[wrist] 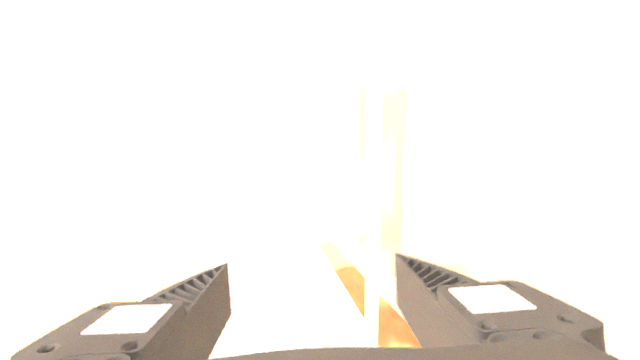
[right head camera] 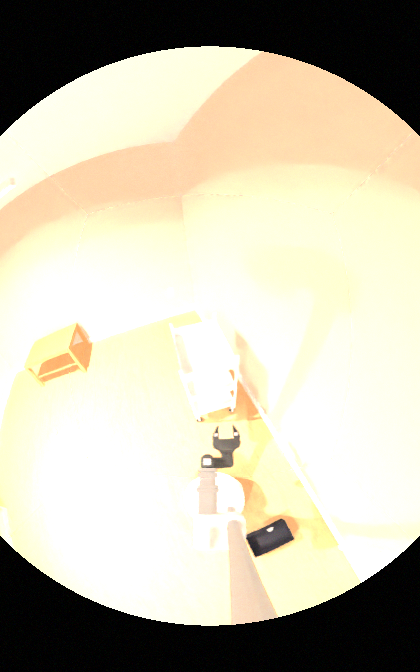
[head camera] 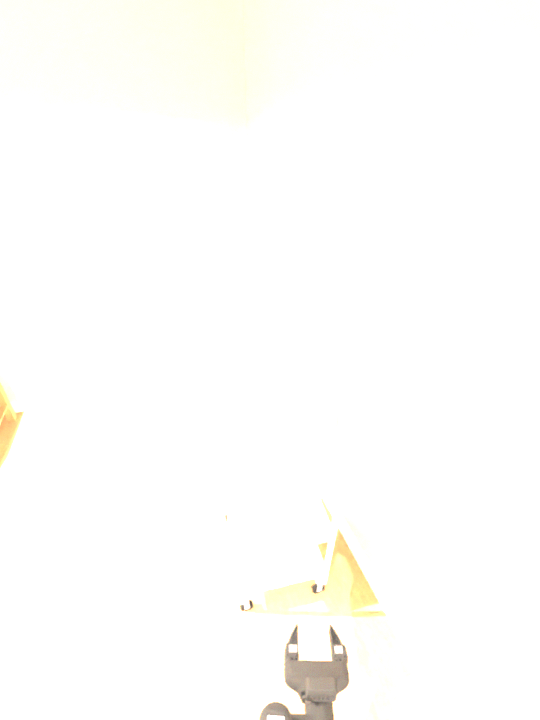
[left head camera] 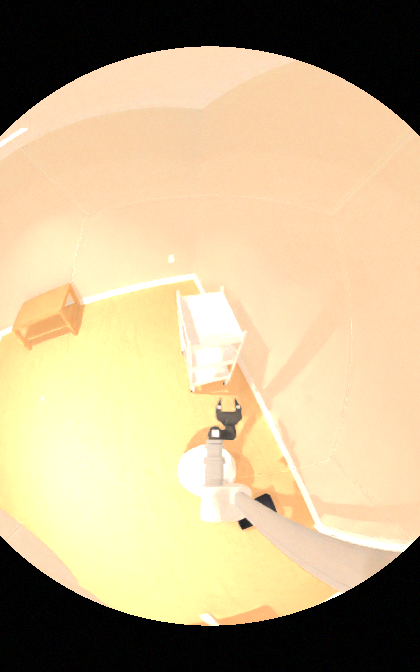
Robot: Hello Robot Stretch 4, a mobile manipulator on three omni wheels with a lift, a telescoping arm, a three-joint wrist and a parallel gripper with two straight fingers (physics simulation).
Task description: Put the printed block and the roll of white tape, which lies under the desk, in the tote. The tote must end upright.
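Places are measured from the robot's base along level axes (x left, y up, z ahead), in metres.
Pixels of known places: gripper, between the fingertips: [wrist: 313,283] [right head camera: 224,425] [head camera: 313,627].
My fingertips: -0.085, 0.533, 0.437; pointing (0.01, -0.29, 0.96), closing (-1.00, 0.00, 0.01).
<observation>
Behind a point stands the place of what it marks, as x, y, z.
My gripper [head camera: 313,626] @[-0.085, 0.533, 0.437] [left head camera: 228,400] [right head camera: 226,428] @[-0.085, 0.533, 0.437] [wrist: 313,283] @[-0.085, 0.533, 0.437] is open, with nothing between its fingers. It hangs in front of the near end of a white wheeled rack. A black box [left head camera: 267,501] [right head camera: 263,545] @[-0.346, -0.024, -0.471], which may be the tote, lies on the floor right of my base, partly behind my arm in the left head view. A small pale patch [right head camera: 270,529] @[-0.397, 0.000, -0.324] shows on it; I cannot tell what it is. A wooden desk-like table [left head camera: 42,305] [right head camera: 52,346] @[2.043, 0.423, 1.269] stands at the far left. I cannot make out the printed block or the white tape; the views are badly overexposed.
The white rack [left head camera: 207,312] [right head camera: 202,340] @[0.044, 0.635, 1.028] [wrist: 371,280] @[-0.169, 0.284, 0.766] stands just ahead of the gripper, close to the right wall. A white skirting board [left head camera: 267,412] runs along that wall. A tiny white speck [left head camera: 42,398] shows on the floor at the left.
</observation>
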